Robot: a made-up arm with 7 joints. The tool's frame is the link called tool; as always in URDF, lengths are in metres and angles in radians. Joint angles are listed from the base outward.
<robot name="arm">
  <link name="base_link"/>
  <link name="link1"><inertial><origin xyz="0.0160 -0.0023 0.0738"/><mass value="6.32"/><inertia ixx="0.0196" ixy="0" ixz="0" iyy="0.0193" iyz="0.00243" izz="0.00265"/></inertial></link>
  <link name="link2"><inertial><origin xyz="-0.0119 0.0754 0.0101"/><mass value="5.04"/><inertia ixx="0.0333" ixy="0" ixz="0" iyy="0.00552" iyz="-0.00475" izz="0.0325"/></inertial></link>
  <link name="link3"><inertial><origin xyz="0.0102 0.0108 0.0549"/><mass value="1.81"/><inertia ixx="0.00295" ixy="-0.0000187" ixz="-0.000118" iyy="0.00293" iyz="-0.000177" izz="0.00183"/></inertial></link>
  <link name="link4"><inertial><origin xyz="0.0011 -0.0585 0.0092"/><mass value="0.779"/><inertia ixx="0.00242" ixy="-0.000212" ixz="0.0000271" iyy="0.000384" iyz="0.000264" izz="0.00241"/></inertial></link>
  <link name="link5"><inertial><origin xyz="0.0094 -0.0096 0.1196"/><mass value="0.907"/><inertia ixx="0.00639" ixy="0" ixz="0" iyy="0.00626" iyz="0.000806" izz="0.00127"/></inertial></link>
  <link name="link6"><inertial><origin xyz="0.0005 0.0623 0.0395"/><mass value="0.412"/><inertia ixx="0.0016" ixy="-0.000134" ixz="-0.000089" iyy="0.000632" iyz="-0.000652" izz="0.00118"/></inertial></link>
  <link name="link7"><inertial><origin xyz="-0.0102 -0.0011 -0.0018"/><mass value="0.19"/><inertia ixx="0.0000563" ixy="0" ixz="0" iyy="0.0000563" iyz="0" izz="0.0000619"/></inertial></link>
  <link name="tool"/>
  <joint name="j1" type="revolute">
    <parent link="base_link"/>
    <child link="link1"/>
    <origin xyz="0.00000 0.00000 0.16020" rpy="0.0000 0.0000 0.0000"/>
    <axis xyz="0 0 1"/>
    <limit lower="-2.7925" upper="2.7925"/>
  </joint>
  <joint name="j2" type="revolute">
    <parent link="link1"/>
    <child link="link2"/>
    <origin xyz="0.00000 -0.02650 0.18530" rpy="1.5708 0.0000 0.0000"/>
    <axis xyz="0 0 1"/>
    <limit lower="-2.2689" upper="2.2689"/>
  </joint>
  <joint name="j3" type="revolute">
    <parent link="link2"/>
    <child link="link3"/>
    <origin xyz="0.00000 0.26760 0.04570" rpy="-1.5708 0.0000 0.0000"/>
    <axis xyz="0 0 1"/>
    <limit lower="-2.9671" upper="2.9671"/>
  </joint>
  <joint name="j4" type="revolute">
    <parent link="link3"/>
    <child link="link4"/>
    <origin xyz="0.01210 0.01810 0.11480" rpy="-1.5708 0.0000 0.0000"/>
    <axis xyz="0 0 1"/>
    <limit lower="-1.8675" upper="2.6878"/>
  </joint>
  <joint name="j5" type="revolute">
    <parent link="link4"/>
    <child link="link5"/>
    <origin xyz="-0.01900 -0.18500 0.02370" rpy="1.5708 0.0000 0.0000"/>
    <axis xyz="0 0 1"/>
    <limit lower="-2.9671" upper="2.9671"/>
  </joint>
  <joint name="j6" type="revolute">
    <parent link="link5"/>
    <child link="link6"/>
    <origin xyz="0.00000 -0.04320 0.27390" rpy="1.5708 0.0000 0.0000"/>
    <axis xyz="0 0 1"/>
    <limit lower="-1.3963" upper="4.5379"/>
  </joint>
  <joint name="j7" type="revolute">
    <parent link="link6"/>
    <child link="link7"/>
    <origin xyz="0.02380 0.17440 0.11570" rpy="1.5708 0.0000 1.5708"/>
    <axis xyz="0 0 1"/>
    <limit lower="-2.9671" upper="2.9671"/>
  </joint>
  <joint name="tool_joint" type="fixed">
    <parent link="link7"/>
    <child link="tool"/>
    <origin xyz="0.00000 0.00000 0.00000" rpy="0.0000 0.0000 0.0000"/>
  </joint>
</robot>
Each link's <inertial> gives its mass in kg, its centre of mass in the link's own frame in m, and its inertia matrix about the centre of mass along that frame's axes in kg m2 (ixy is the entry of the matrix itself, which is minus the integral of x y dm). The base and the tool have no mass. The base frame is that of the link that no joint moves.
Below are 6 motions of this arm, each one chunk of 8 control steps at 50 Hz.
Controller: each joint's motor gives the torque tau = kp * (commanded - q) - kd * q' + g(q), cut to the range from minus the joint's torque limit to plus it. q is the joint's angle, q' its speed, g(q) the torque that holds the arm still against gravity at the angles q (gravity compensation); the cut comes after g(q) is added. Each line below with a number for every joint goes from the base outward.
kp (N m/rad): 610 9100 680 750 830 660 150
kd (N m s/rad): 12 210 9 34 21 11 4.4
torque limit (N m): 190 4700 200 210 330 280 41
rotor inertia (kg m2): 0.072 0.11 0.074 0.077 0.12 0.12 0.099
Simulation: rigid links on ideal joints. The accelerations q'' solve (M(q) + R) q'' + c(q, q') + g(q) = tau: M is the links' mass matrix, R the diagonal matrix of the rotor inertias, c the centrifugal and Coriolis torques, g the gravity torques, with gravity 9.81 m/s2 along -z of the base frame. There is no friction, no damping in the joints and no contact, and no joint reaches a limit. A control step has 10 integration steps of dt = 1/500 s. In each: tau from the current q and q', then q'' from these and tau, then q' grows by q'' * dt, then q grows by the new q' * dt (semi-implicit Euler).
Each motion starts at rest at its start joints. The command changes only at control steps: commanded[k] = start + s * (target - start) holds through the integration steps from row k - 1 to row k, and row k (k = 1, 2, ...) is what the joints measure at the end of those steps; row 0 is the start. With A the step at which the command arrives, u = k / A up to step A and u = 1 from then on. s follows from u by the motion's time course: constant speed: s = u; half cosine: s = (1 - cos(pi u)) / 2; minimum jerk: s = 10 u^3 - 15 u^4 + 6 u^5; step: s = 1 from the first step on.
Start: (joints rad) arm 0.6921 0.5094 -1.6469 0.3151 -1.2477 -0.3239 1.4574
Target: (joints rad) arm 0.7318 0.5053 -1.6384 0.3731 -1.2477 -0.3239 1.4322
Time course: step
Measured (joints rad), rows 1 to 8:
1: 0.6951 0.5076 -1.6418 0.3281 -1.2485 -0.3240 1.4512
2: 0.7113 0.5065 -1.6386 0.3422 -1.2483 -0.3239 1.4413
3: 0.7299 0.5057 -1.6380 0.3549 -1.2478 -0.3239 1.4338
4: 0.7428 0.5051 -1.6376 0.3651 -1.2474 -0.3239 1.4303
5: 0.7478 0.5049 -1.6373 0.3718 -1.2472 -0.3239 1.4296
6: 0.7460 0.5048 -1.6375 0.3751 -1.2472 -0.3238 1.4304
7: 0.7406 0.5050 -1.6380 0.3758 -1.2473 -0.3239 1.4314
8: 0.7345 0.5052 -1.6385 0.3749 -1.2475 -0.3239 1.4321

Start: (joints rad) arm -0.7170 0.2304 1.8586 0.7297 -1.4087 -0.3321 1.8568
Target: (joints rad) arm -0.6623 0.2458 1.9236 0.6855 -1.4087 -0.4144 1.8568
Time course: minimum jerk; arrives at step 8
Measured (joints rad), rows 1 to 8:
1: -0.7168 0.2305 1.8591 0.7295 -1.4087 -0.3329 1.8568
2: -0.7155 0.2312 1.8623 0.7284 -1.4085 -0.3381 1.8568
3: -0.7109 0.2330 1.8708 0.7255 -1.4082 -0.3500 1.8568
4: -0.7014 0.2358 1.8849 0.7204 -1.4080 -0.3675 1.8568
5: -0.6878 0.2393 1.9019 0.7132 -1.4082 -0.3864 1.8568
6: -0.6731 0.2425 1.9172 0.7050 -1.4086 -0.4020 1.8568
7: -0.6612 0.2448 1.9267 0.6975 -1.4091 -0.4113 1.8568
8: -0.6552 0.2458 1.9291 0.6917 -1.4095 -0.4142 1.8568

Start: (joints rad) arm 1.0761 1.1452 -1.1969 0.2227 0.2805 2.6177 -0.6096
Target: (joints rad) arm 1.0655 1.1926 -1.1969 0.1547 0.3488 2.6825 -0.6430
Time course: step
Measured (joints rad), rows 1 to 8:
1: 1.0800 1.1711 -1.1917 0.2036 0.3166 2.6572 -0.6175
2: 1.0799 1.1860 -1.1997 0.1848 0.3376 2.6847 -0.6308
3: 1.0756 1.1909 -1.1997 0.1733 0.3449 2.6867 -0.6409
4: 1.0690 1.1922 -1.1975 0.1661 0.3474 2.6833 -0.6457
5: 1.0624 1.1925 -1.1969 0.1612 0.3482 2.6820 -0.6466
6: 1.0572 1.1927 -1.1968 0.1577 0.3483 2.6820 -0.6455
7: 1.0543 1.1927 -1.1968 0.1553 0.3483 2.6822 -0.6441
8: 1.0539 1.1927 -1.1968 0.1539 0.3483 2.6822 -0.6431

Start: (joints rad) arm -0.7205 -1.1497 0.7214 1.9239 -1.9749 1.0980 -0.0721
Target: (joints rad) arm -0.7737 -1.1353 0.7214 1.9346 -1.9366 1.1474 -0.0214
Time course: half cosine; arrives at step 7
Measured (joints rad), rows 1 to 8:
1: -0.7209 -1.1493 0.7214 1.9242 -1.9739 1.0994 -0.0715
2: -0.7231 -1.1480 0.7219 1.9252 -1.9707 1.1045 -0.0688
3: -0.7286 -1.1457 0.7230 1.9269 -1.9650 1.1135 -0.0628
4: -0.7380 -1.1429 0.7243 1.9288 -1.9577 1.1246 -0.0536
5: -0.7505 -1.1399 0.7248 1.9306 -1.9500 1.1353 -0.0425
6: -0.7641 -1.1375 0.7238 1.9318 -1.9434 1.1435 -0.0319
7: -0.7759 -1.1361 0.7215 1.9323 -1.9391 1.1476 -0.0240
8: -0.7836 -1.1355 0.7186 1.9323 -1.9371 1.1481 -0.0199

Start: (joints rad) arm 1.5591 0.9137 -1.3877 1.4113 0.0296 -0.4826 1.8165
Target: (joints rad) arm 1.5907 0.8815 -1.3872 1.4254 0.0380 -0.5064 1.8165
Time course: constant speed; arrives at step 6
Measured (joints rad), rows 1 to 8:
1: 1.5591 0.9106 -1.3893 1.4115 0.0302 -0.4849 1.8165
2: 1.5605 0.9062 -1.3904 1.4122 0.0311 -0.4889 1.8165
3: 1.5640 0.9012 -1.3904 1.4135 0.0323 -0.4930 1.8165
4: 1.5699 0.8960 -1.3894 1.4152 0.0337 -0.4971 1.8165
5: 1.5774 0.8906 -1.3882 1.4175 0.0352 -0.5011 1.8165
6: 1.5857 0.8852 -1.3871 1.4201 0.0367 -0.5051 1.8165
7: 1.5940 0.8828 -1.3847 1.4227 0.0377 -0.5069 1.8165
8: 1.6001 0.8818 -1.3831 1.4250 0.0383 -0.5069 1.8165

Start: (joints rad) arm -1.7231 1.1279 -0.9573 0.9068 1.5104 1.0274 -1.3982
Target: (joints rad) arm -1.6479 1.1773 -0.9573 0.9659 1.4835 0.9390 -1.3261
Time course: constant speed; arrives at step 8
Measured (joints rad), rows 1 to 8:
1: -1.7214 1.1315 -0.9551 0.9089 1.5087 1.0207 -1.3960
2: -1.7172 1.1368 -0.9542 0.9123 1.5059 1.0092 -1.3902
3: -1.7102 1.1427 -0.9550 0.9169 1.5027 0.9975 -1.3818
4: -1.7004 1.1488 -0.9564 0.9226 1.4993 0.9864 -1.3721
5: -1.6887 1.1549 -0.9575 0.9292 1.4958 0.9755 -1.3621
6: -1.6758 1.1611 -0.9581 0.9366 1.4925 0.9645 -1.3525
7: -1.6627 1.1672 -0.9582 0.9445 1.4892 0.9534 -1.3432
8: -1.6503 1.1732 -0.9582 0.9526 1.4860 0.9423 -1.3342

